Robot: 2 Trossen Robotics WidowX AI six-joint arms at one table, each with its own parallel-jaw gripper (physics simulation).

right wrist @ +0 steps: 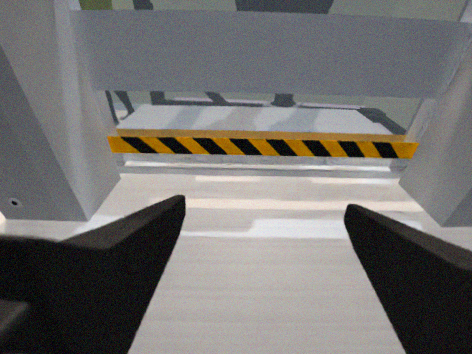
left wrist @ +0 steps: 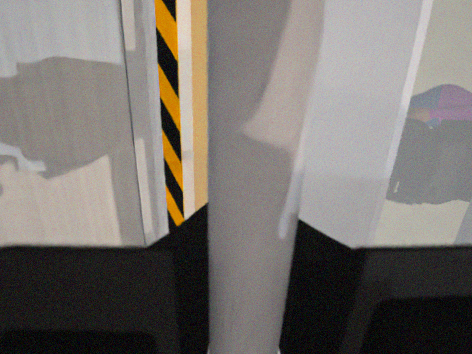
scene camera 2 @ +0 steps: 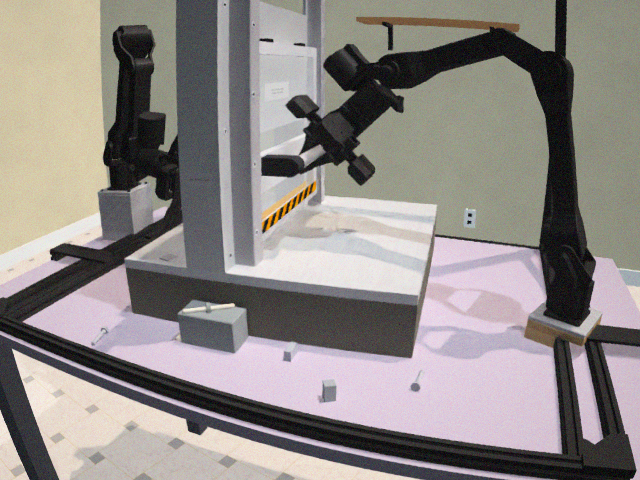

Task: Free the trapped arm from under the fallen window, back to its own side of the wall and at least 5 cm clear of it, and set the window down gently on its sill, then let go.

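Pixels of known places: left gripper, fingertip midpoint: (right wrist: 263, 73); right gripper, fingertip midpoint: (right wrist: 264, 207); left arm's base at its link origin: (scene camera 2: 567, 313); right arm's base at its link origin: (scene camera 2: 124, 187).
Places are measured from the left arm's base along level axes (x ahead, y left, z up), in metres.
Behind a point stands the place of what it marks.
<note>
The white window (scene camera 2: 286, 67) @(z 0.347, x 0.474, y 0.163 m) stands low between the grey wall posts (scene camera 2: 202, 129). Its yellow-and-black striped bottom edge (scene camera 2: 289, 206) @(z 0.101, x 0.475, y 0.158 m) (left wrist: 170, 95) @(z 0.101, x 0.464, y 0.179 m) (right wrist: 245, 146) @(z 0.101, x 0.510, y 0.141 m) is close above the sill (right wrist: 260, 172); whether they touch is hard to tell. My left gripper (scene camera 2: 310, 153) (left wrist: 238, 207) @(z 0.164, x 0.474, y 0.138 m) is shut on the window's pale round handle bar (scene camera 2: 314, 155) @(z 0.199, x 0.417, y 0.152 m) (left wrist: 250, 280) @(z 0.202, x 0.433, y 0.129 m). My right gripper (right wrist: 264, 207) @(z 0.126, x 0.609, y 0.206 m) is open and empty, on its own side of the wall, with both fingertips short of the sill in the right wrist view. In scene camera 2 it is hidden behind the post.
The wall stands on a thick, pale-topped base (scene camera 2: 361, 281). In front of it are a grey box (scene camera 2: 212, 330) with a pale stick on top, two small grey blocks (scene camera 2: 329, 390) @(z -0.021, x 0.161, y 0.366 m) (scene camera 2: 290, 351) @(z -0.024, x 0.265, y 0.338 m) and two bolts (scene camera 2: 416, 382) @(z -0.026, x 0.099, y 0.274 m) (scene camera 2: 99, 335) @(z -0.031, x 0.493, y 0.535 m). Black rails (scene camera 2: 206, 390) @(z -0.019, x 0.256, y 0.480 m) edge the table.
</note>
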